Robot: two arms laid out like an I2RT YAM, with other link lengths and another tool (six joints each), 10 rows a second.
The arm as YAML. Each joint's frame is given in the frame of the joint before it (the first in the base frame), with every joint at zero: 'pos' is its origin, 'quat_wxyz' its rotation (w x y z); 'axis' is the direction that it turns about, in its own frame. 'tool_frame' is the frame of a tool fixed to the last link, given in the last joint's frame.
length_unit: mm
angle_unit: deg
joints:
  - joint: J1
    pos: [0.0, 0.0, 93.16]
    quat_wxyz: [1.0, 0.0, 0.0, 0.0]
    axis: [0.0, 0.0, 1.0]
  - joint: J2
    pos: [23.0, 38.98, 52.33]
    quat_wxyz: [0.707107, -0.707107, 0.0, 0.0]
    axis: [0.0, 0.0, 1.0]
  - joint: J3
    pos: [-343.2, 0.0, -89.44]
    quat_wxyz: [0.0, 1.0, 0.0, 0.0]
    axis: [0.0, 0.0, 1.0]
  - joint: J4
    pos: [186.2, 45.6, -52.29]
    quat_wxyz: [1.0, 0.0, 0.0, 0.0]
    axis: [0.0, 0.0, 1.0]
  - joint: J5
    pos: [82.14, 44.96, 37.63]
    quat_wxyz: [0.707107, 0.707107, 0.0, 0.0]
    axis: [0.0, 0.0, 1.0]
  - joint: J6
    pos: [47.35, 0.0, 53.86]
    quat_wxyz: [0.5, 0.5, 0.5, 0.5]
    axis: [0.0, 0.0, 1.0]
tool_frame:
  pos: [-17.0, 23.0, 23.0]
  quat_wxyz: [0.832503, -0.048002, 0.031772, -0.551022]
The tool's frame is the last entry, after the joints.
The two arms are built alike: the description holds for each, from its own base.
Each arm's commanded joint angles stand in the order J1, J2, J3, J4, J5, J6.
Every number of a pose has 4 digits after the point.
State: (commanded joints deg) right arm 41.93 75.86 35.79 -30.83 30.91 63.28; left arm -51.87 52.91 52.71 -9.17 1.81 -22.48
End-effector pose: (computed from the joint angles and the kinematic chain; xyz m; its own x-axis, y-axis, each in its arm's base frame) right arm 0.1499 0.0704 0.2437 0.4929 -0.7081 0.5056 -0.7314 -0.6519 -0.1999; left arm 0.0663 -0.1349 0.4032 0.0932 -0.1334 0.9867 -0.8681 -0.4961 0.0149
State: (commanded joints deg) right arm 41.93 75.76 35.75 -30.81 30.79 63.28; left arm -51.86 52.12 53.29 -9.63 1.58 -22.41
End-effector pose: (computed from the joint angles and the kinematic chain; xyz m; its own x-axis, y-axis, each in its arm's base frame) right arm 0.1495 0.0703 0.2437 0.4936 -0.7089 0.5038 -0.7311 -0.6520 -0.2013; left arm 0.0642 -0.1316 0.4071 0.0826 -0.1218 0.9891 -0.8663 -0.4994 0.0108
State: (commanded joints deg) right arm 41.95 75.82 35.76 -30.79 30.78 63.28; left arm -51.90 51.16 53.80 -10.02 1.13 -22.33
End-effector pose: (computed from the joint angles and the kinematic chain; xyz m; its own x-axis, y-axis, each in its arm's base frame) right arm 0.1497 0.0705 0.2436 0.4941 -0.7086 0.5037 -0.7309 -0.6523 -0.2007; left arm 0.0616 -0.1275 0.4110 0.0699 -0.1081 0.9917 -0.8630 -0.5052 0.0058
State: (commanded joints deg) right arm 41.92 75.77 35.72 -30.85 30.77 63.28; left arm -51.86 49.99 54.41 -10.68 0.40 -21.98
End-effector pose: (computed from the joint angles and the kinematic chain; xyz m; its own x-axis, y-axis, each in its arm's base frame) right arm 0.1494 0.0702 0.2436 0.4942 -0.7086 0.5036 -0.7313 -0.6521 -0.1999; left arm 0.0587 -0.1219 0.4152 0.0533 -0.0966 0.9939 -0.8565 -0.5161 -0.0043
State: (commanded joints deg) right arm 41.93 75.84 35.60 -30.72 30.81 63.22; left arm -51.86 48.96 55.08 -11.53 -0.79 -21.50
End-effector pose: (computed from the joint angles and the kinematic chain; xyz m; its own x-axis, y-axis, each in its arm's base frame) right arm 0.1494 0.0701 0.2430 0.4950 -0.7073 0.5046 -0.7309 -0.6530 -0.1983; left arm 0.0564 -0.1162 0.4188 0.0378 -0.0906 0.9952 -0.8460 -0.5330 -0.0163
